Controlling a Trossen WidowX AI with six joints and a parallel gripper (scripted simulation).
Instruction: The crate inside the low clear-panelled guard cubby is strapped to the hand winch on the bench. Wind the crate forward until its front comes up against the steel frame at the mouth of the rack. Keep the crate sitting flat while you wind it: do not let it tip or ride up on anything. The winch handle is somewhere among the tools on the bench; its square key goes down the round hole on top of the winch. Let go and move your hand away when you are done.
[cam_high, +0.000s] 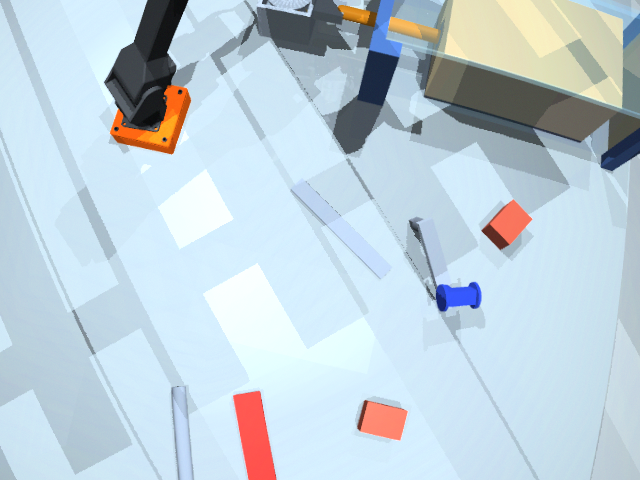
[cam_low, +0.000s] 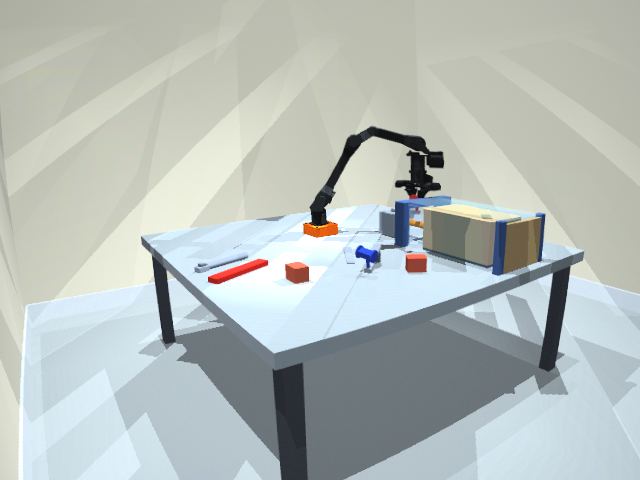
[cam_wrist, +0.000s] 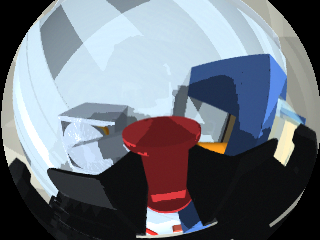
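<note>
The blue steel frame lies 7 cm ahead of my gripper tip, 5 cm to the right of it and 1 cm below it. Also, from my gripper tip: red knob 2 cm above; then round winch 11 cm behind, 4 cm to the right, 8 cm below; then grey crank handle 4 cm behind, 1 cm to the right, 1 cm below.
</note>
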